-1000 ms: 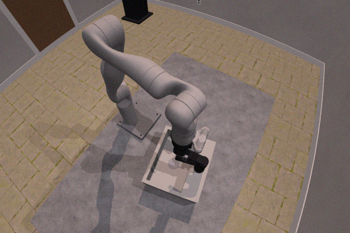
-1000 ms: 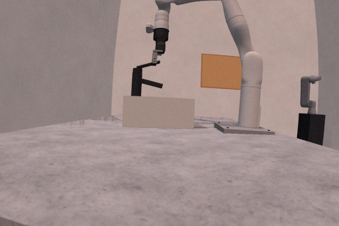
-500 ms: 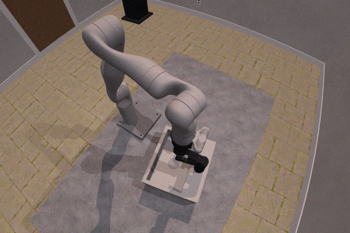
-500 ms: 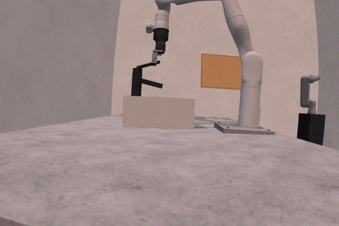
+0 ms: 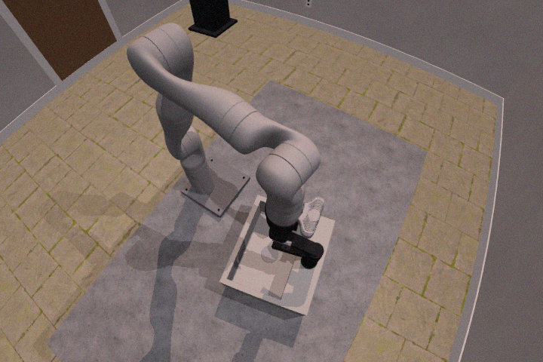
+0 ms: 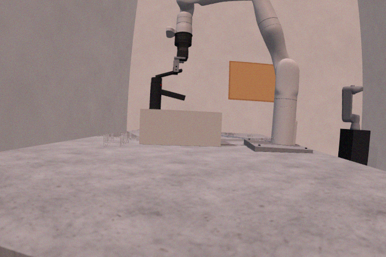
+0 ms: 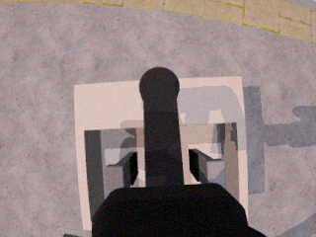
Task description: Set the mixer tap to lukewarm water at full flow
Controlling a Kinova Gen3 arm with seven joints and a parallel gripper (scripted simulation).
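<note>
The lever is 30 mm ahead of my hand, 20 mm below it and 10 mm to the left of it. From my hand the other things lie so: black mixer tap 70 mm below, 50 mm ahead, 10 mm to the left; then sink basin 270 mm below, 40 mm behind, 10 mm to the right.
</note>
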